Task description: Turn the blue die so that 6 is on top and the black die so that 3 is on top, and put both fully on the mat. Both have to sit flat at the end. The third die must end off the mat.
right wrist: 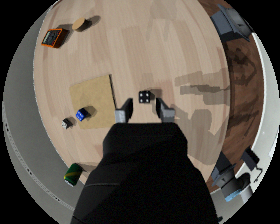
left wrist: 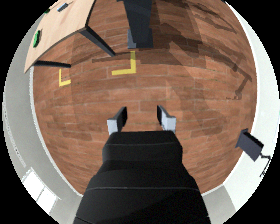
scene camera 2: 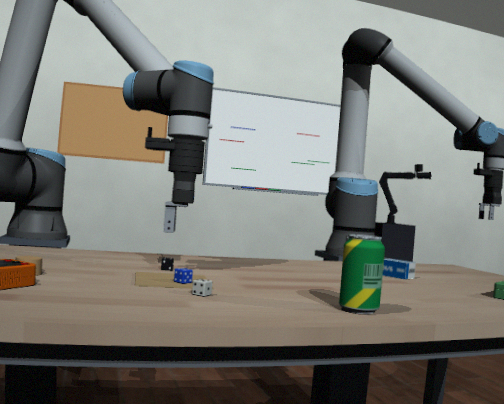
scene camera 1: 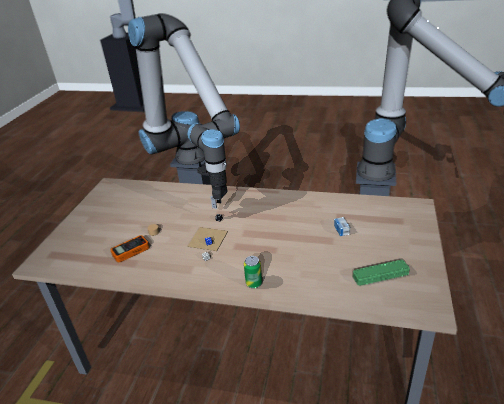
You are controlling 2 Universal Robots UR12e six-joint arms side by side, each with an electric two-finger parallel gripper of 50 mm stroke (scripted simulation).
Note:
In view: my left gripper [left wrist: 142,112], my right gripper [scene camera 2: 169,231], a tan mat [scene camera 2: 147,279] and a green block [scene camera 1: 372,274].
The tan mat is seen too in the right wrist view [right wrist: 95,96]. My right gripper also shows in the right wrist view [right wrist: 144,104]. The left wrist view misses the tan mat: it is out of frame. The right wrist view misses the green block, which is hidden by my right gripper.

